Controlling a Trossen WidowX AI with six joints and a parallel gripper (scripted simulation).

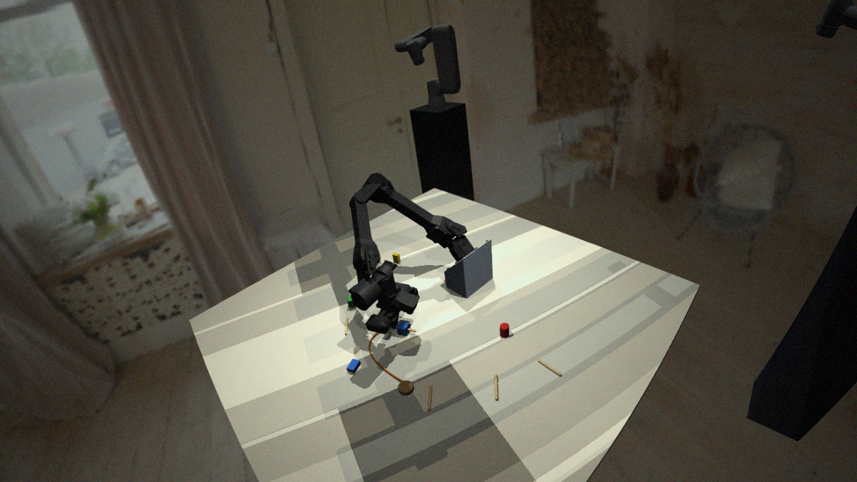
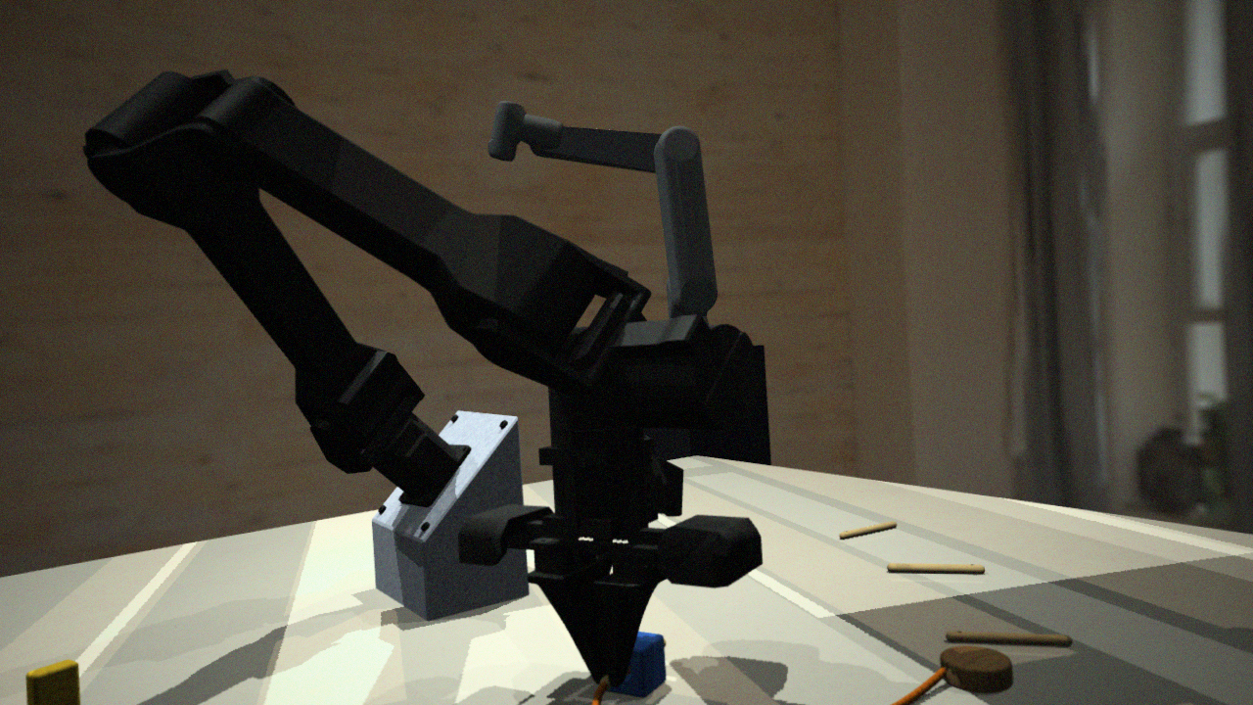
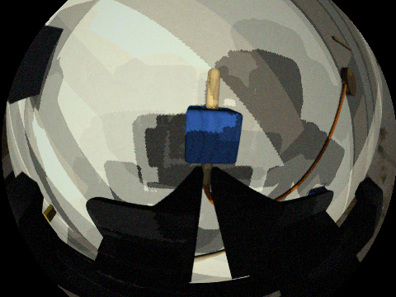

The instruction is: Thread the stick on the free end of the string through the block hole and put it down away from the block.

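My gripper tip is now 10 mm past the thin wooden stick and 10 mm to the right of it. From my gripper tip the other things lie so: green cube: 10 mm ahead, 200 mm to the right; then round wooden button: 130 mm ahead, 180 mm to the left, 10 mm below; then red cylinder: 180 mm behind, 270 mm to the left, 10 mm above.
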